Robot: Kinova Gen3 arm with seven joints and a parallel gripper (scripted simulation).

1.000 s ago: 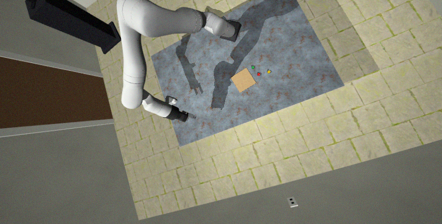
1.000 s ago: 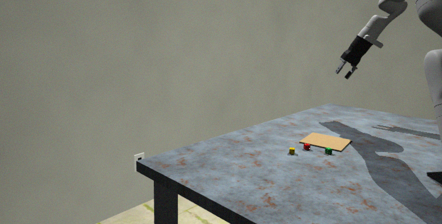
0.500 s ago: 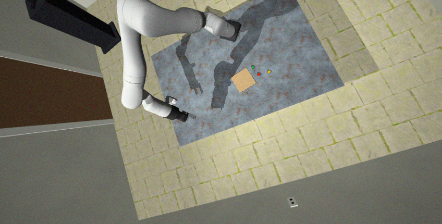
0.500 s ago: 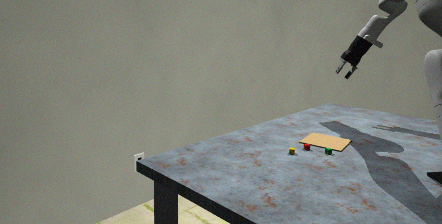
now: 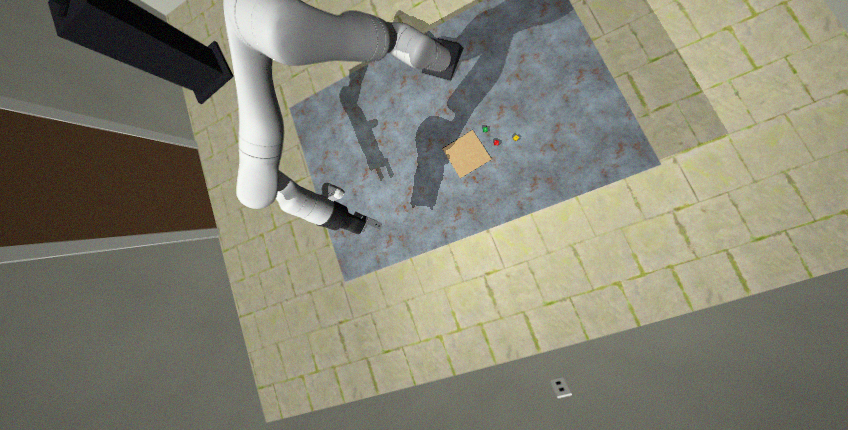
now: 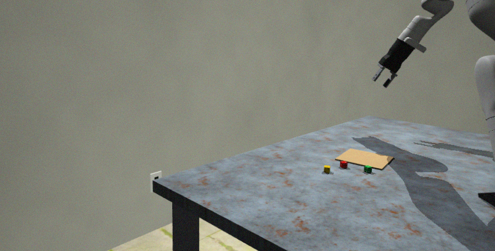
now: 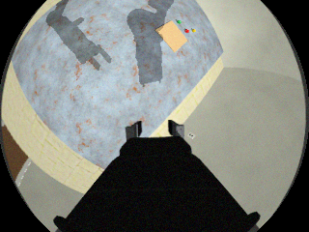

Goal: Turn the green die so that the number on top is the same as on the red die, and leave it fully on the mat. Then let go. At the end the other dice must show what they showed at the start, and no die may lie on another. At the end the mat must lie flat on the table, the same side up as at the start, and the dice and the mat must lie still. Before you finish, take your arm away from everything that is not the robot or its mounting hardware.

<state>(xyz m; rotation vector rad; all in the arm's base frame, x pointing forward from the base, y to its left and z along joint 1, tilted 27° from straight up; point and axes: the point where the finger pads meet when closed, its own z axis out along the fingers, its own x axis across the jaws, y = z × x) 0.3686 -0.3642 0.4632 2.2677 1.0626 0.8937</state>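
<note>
My gripper is now 500 mm to the right of the green die, 210 mm above it and 100 mm past it. The rest, counted from my hand: red die (510 mm to the left, 210 mm below, 30 mm behind); tan mat (390 mm to the left, 220 mm below, 60 mm behind); yellow die (570 mm to the left, 210 mm below, 10 mm behind).
</note>
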